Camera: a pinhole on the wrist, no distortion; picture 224 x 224 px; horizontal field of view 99.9 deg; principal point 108.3 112.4 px. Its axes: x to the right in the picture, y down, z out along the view. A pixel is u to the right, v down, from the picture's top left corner.
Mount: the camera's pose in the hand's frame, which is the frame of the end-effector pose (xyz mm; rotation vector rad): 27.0 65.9 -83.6 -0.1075 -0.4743 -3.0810
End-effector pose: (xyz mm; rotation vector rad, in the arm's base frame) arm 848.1 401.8 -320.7 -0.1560 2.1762 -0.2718
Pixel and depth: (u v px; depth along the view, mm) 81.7 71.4 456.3
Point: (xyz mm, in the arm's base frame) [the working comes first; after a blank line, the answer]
In the camera's frame: -128.9 -198.7 456.3

969.7 707.0 -719.2
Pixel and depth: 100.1 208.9 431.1
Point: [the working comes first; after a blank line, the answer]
In the camera's frame: -37.5 441.9 431.1

1160.6 98.9 -605.0
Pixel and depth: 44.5 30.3 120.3
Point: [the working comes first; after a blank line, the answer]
In the camera's frame: -81.5 -104.9 120.3

775.3 575.4 -456.9
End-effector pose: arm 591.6 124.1 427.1 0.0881 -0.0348 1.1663
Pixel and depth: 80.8 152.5 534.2
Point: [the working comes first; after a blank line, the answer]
In the camera's frame: -156.0 227.5 534.2

678.1 292.4 923.8
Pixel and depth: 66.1 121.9 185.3
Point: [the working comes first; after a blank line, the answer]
In the camera's frame: -83.1 18.7 185.3

545.1 269.2 533.4
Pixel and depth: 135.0 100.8 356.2
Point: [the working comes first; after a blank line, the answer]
In the camera's frame: 101.0 -43.9 356.2

379.1 138.0 682.6
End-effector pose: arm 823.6 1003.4 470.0 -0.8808 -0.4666 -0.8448
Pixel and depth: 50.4 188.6 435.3
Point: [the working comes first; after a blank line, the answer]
In the camera's frame: -267.7 352.3 435.3

904.4 1148.7 995.4
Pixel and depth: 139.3 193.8 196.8
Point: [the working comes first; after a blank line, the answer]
In the camera's frame: 64.8 170.2 196.8

778.1 1129.4 566.0
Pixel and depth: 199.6 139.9 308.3
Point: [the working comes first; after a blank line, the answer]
In the camera's frame: 299.0 90.1 308.3

725.2 1350.8 418.2
